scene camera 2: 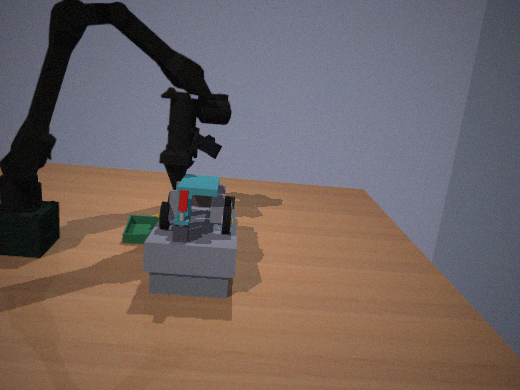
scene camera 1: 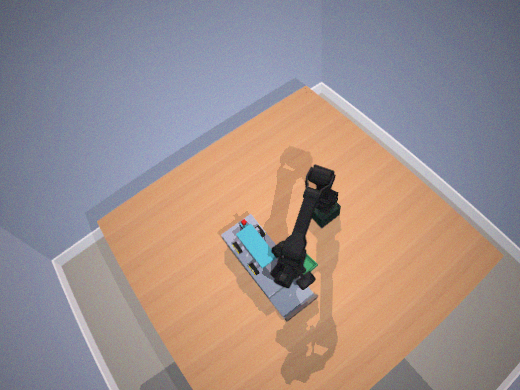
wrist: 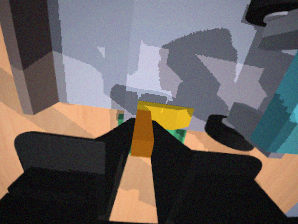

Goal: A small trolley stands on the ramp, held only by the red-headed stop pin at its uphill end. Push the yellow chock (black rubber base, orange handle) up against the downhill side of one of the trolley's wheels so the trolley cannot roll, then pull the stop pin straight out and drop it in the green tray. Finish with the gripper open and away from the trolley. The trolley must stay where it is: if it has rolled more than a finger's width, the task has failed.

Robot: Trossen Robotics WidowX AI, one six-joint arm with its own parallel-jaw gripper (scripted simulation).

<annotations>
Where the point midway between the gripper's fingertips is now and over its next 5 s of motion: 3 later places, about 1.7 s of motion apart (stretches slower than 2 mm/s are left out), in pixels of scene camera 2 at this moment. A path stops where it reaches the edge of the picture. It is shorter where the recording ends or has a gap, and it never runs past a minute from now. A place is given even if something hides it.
My gripper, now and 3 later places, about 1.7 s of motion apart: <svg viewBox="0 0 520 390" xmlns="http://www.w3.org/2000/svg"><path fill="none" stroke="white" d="M177 192L177 175L192 170L185 193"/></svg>
</annotations>
